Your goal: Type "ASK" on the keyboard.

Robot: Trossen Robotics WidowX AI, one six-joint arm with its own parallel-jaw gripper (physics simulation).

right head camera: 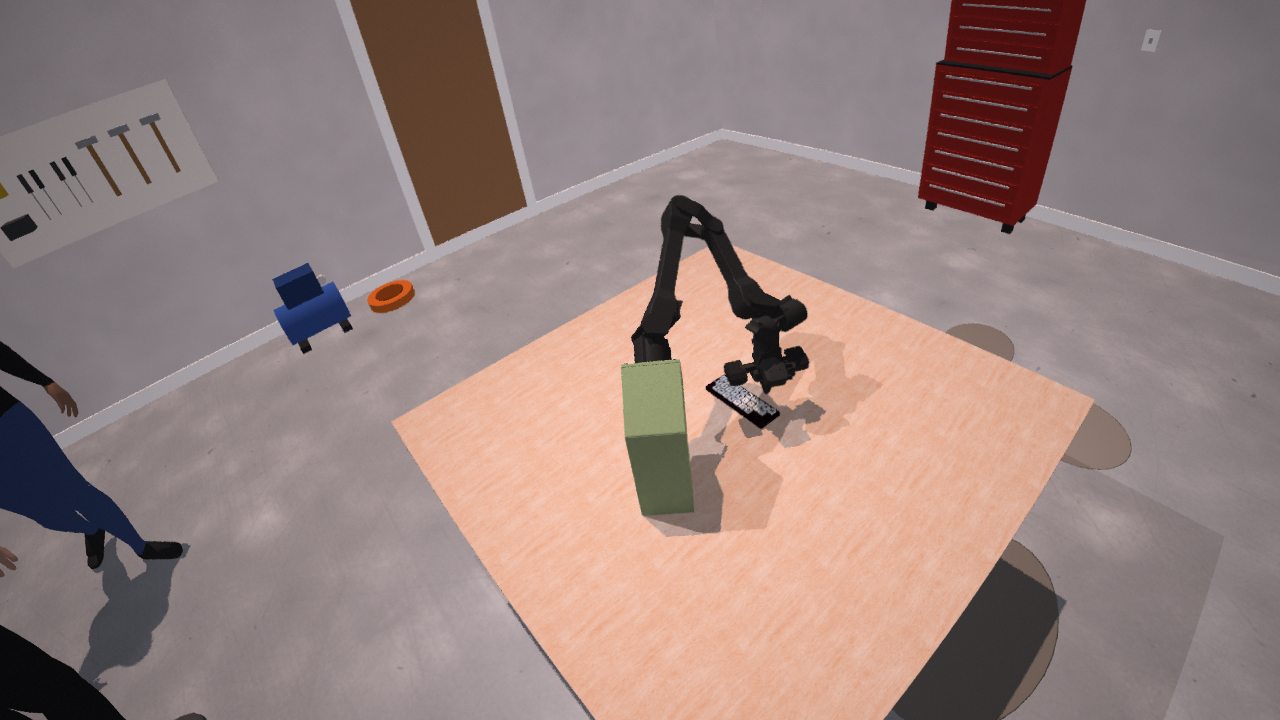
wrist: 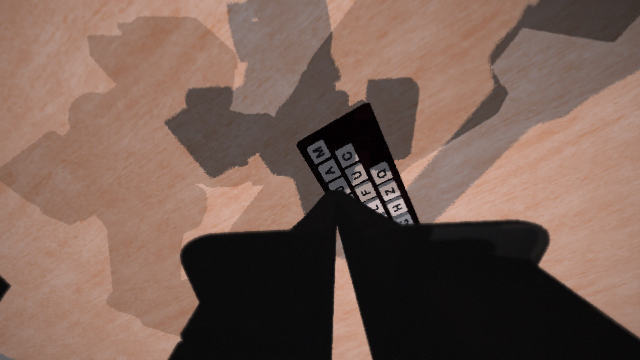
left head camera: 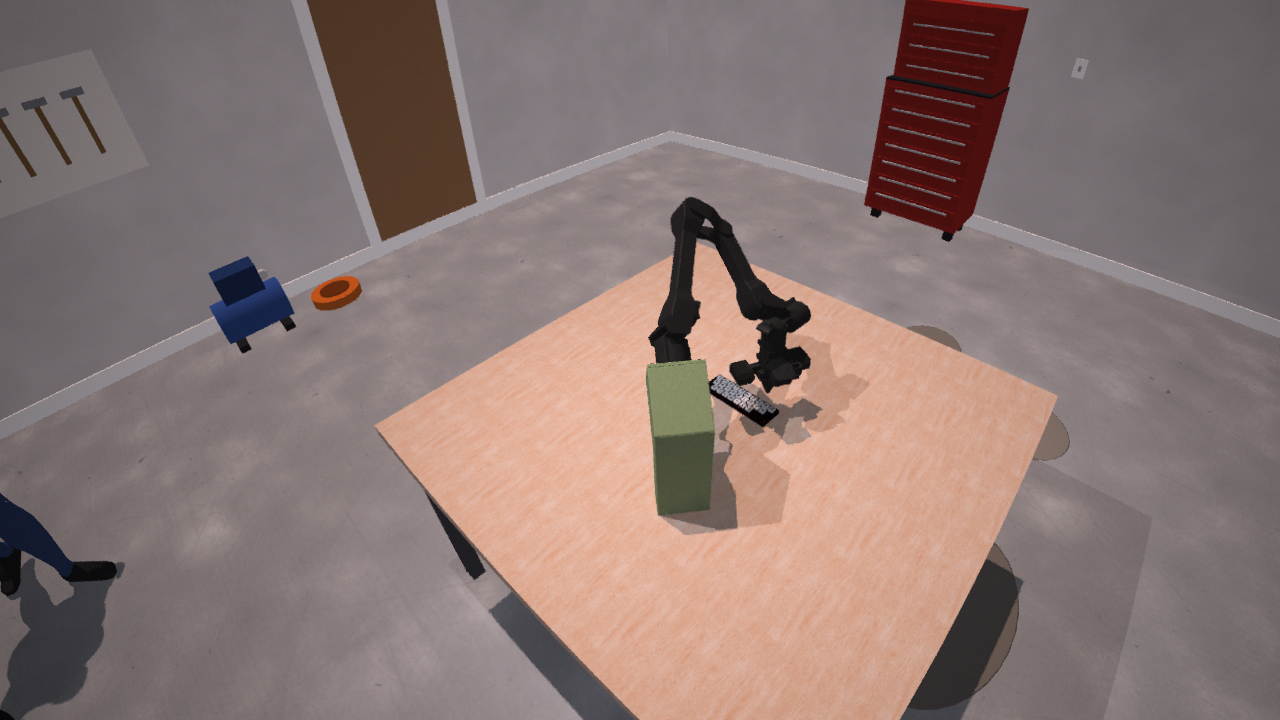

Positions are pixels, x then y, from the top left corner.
Labels:
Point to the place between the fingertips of my gripper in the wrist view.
334, 197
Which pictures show the black keyboard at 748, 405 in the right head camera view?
The right head camera view, the wrist view and the left head camera view: all of them.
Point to a black keyboard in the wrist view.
355, 141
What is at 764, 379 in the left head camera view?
My gripper.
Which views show my gripper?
The right head camera view, the wrist view and the left head camera view: all of them.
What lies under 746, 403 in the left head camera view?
A black keyboard.

